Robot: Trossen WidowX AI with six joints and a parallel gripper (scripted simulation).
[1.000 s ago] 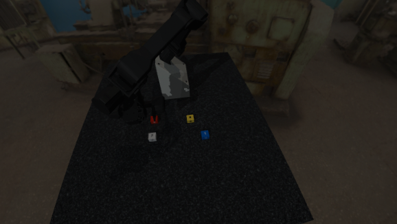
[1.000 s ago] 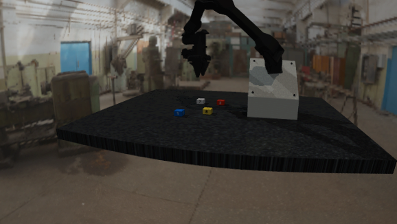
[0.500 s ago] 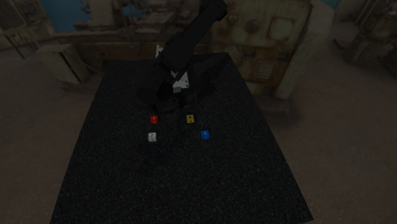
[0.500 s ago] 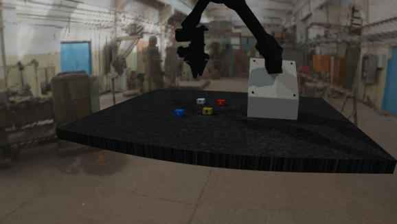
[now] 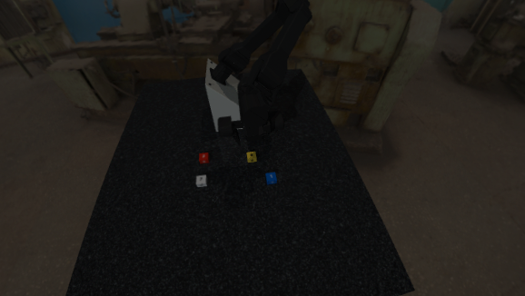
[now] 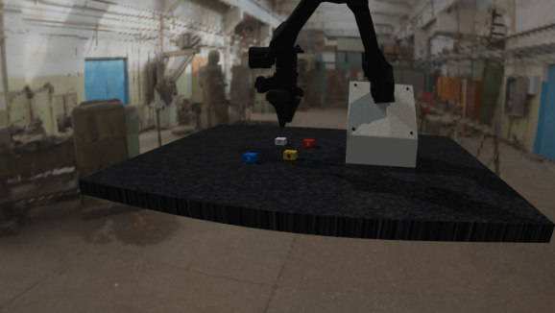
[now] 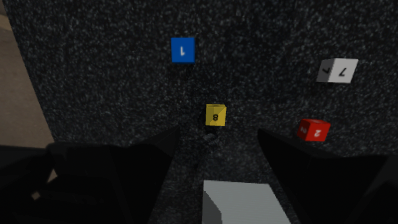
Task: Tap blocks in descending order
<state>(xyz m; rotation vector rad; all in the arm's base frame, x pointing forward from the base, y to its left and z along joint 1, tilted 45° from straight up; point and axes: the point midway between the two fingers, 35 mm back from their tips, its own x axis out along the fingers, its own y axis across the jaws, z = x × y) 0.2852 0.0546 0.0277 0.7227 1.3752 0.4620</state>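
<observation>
The yellow block lies 80 mm below my gripper tip and 10 mm behind it. The rest, counted from my gripper tip: blue block (90 mm ahead, 80 mm below, 40 mm to the left); then white block (180 mm to the right, 80 mm below, 40 mm ahead); then red block (170 mm to the right, 80 mm below, 60 mm behind).
</observation>
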